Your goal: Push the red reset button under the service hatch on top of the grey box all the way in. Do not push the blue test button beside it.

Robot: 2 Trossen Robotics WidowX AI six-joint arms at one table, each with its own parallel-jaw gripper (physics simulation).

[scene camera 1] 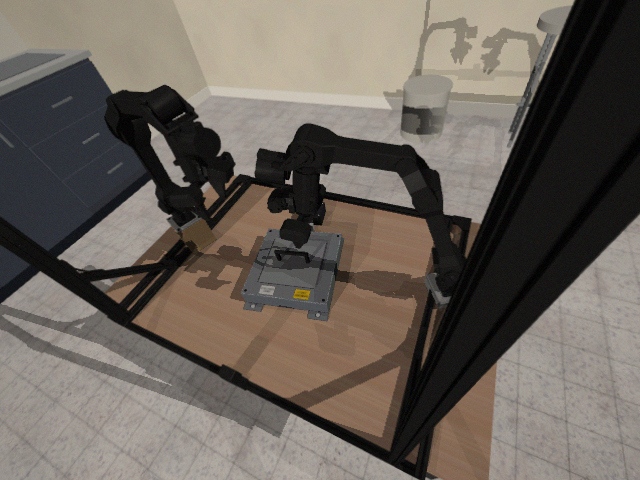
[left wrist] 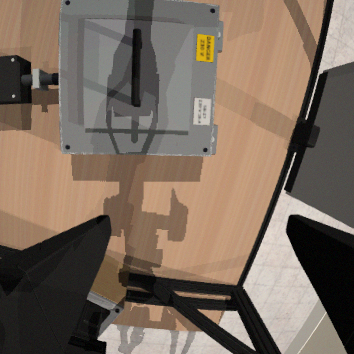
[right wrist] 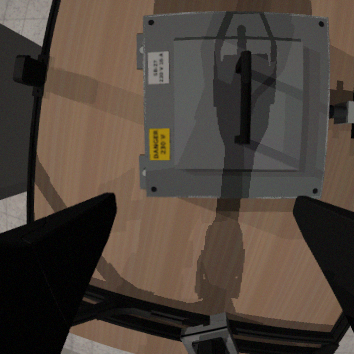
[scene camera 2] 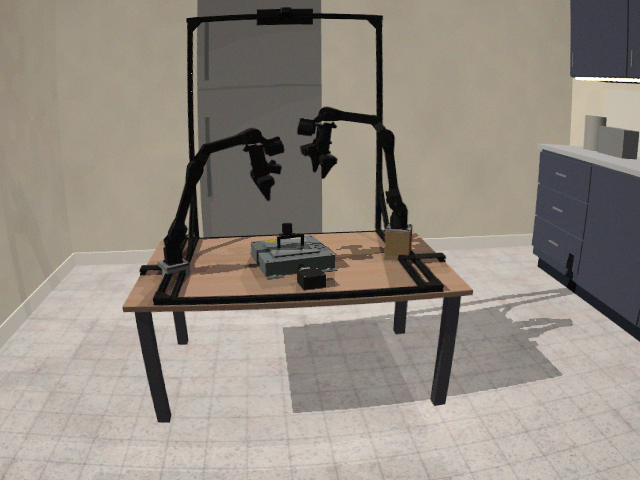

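The grey box (scene camera 1: 283, 297) (scene camera 2: 276, 266) (left wrist: 71, 100) (right wrist: 315, 100) lies flat mid-table. Its service hatch (scene camera 1: 289, 276) (left wrist: 172, 75) (right wrist: 200, 100) is shut, with a black handle (scene camera 1: 292, 254) (scene camera 2: 290, 236) (left wrist: 136, 67) (right wrist: 245, 100) standing up from it. The red reset button and the blue test button do not show in any view. My right gripper (scene camera 2: 266, 196) (right wrist: 206, 203) is open and empty, pointing down above the box. My left gripper (scene camera 2: 319, 173) (left wrist: 199, 223) is open and empty, higher up and to one side of the box.
A small black block (scene camera 2: 311, 279) (left wrist: 12, 80) is joined to one side of the box by a short connector. A tan block (scene camera 1: 199, 235) (scene camera 2: 397, 243) stands at the left arm's base. Black frame rails (scene camera 2: 299, 297) edge the table, and tall posts (scene camera 2: 379, 93) rise from them.
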